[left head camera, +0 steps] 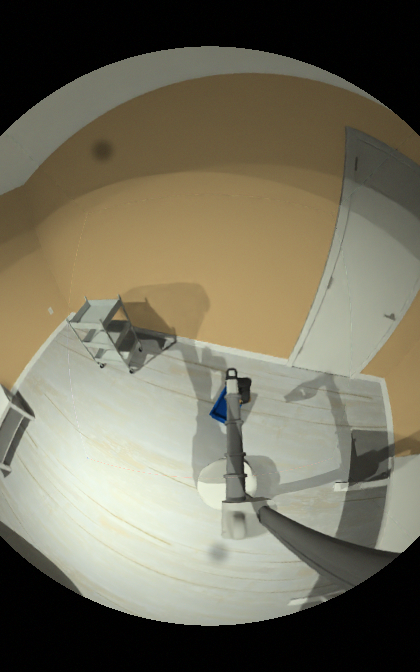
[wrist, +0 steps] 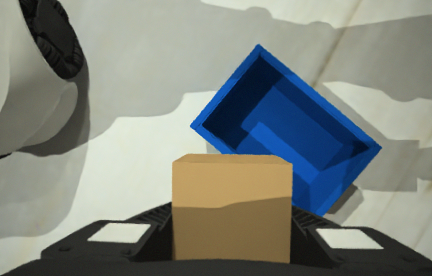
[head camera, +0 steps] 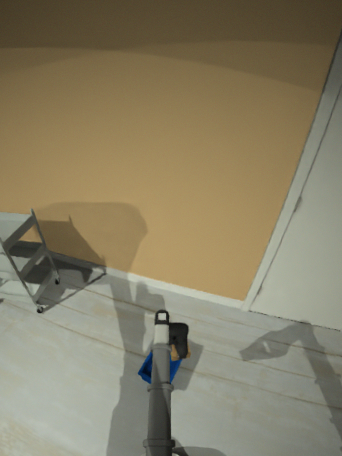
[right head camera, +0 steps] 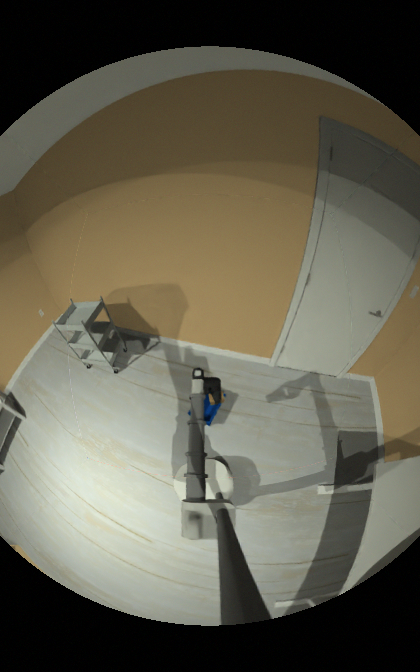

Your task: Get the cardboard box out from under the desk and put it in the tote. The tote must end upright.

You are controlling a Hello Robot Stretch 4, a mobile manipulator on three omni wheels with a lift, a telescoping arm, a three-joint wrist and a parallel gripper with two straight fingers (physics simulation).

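Frame: origin at the robot's base, x ahead, y left, z up, level; millimetres.
Where they show: gripper, fingertip midpoint: [left head camera: 241, 398] [wrist: 230, 219].
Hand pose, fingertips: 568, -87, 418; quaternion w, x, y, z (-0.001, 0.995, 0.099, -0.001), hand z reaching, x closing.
Things, the pixels of their top centre, and the offset from my fingertips, as dx, dy, dz.
- box, middle of its top: [wrist: 230, 251] [head camera: 180, 349] +1, -6, +31
- blue tote, middle of its top: [wrist: 285, 136] [head camera: 164, 359] [left head camera: 227, 403] +91, +66, -325
My gripper [wrist: 230, 219] points down and is shut on the tan cardboard box, with one black finger on each side. The box [wrist: 231, 182] [right head camera: 216, 398] shows at the lower middle of the wrist view and partly behind the arm in the right head view. The blue tote [wrist: 312, 99] [head camera: 175, 369] [left head camera: 220, 406] [right head camera: 212, 412] stands upright and open on the floor. The box is held above floor level and covers part of the tote's near side in the wrist view. The exact height gap cannot be told. The arm hides part of the tote in the head views.
My white base [wrist: 30, 90] [left head camera: 212, 487] is at the left of the wrist view. A grey three-shelf cart [left head camera: 97, 312] [right head camera: 82, 314] stands by the back wall, left of the tote. A door [left head camera: 380, 265] is at the back right. The white desk [left head camera: 412, 500] is at the right.
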